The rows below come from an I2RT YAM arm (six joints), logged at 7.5 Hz.
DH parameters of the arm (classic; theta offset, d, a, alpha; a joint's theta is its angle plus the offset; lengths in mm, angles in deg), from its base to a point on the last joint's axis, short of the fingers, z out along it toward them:
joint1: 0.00 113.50 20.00 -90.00
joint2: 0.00 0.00 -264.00 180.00
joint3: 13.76 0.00 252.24 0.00
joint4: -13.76 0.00 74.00 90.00
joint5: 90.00 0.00 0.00 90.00
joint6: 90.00 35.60 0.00 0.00
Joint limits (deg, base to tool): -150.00..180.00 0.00..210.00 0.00..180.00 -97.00..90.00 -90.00..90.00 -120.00..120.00
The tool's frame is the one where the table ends.
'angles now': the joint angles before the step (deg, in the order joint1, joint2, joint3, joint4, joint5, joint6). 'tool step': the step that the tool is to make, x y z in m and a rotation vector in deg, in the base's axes. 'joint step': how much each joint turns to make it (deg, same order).
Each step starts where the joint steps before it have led.
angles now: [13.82, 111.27, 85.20, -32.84, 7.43, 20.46]
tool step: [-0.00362, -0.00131, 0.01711, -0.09, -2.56, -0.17]
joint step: [0.00, -2.30, 0.22, -0.02, 0.68, -0.23]
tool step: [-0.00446, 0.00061, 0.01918, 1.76, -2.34, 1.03]
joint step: [0.10, -2.37, 0.61, -0.27, -1.47, -0.10]
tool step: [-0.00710, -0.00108, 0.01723, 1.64, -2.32, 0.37]
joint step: [0.00, -2.75, -0.25, 0.12, -1.04, 0.34]
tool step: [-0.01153, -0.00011, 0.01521, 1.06, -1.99, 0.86]
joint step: [0.32, -3.33, -1.21, 0.08, -0.76, -0.06]
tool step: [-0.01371, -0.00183, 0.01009, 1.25, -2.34, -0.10]
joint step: [0.22, -3.83, -2.87, 1.57, -0.25, 0.66]
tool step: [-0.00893, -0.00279, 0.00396, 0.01, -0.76, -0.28]
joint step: [-0.05, -2.26, -1.82, 0.29, 0.29, 0.04]
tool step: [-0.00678, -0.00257, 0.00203, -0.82, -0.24, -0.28]
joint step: [-0.05, -1.58, -1.26, -0.26, 0.77, -0.44]
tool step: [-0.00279, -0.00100, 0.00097, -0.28, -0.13, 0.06]
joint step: [-0.03, -0.67, -0.50, -0.08, 0.15, -0.28]
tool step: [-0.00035, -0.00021, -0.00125, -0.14, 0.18, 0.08]
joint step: [-0.02, -0.03, -0.25, 0.03, 0.00, -0.14]
